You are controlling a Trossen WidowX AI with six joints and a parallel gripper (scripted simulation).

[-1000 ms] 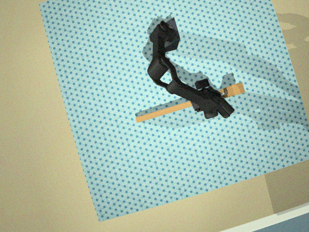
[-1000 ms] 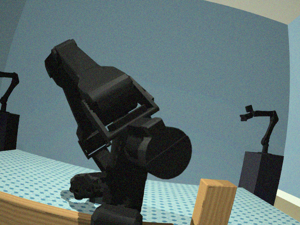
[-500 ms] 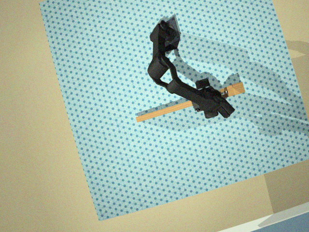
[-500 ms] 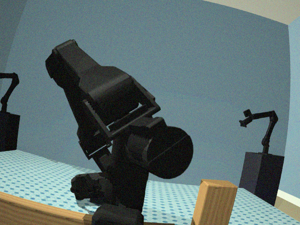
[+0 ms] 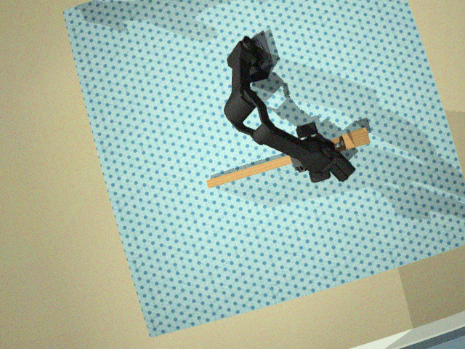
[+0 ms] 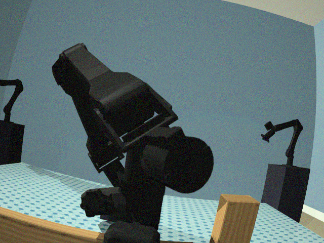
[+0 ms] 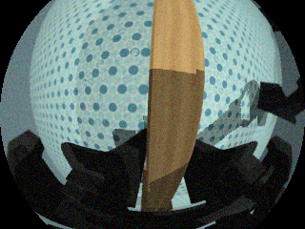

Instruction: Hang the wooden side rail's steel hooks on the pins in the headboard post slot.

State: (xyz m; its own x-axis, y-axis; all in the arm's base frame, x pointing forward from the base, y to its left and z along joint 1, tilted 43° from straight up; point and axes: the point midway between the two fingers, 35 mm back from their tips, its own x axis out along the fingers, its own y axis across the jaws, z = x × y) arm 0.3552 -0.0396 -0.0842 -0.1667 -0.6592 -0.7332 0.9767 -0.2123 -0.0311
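My gripper tip is 140 mm to the right of the headboard post, 40 mm below it and 20 mm short of it.
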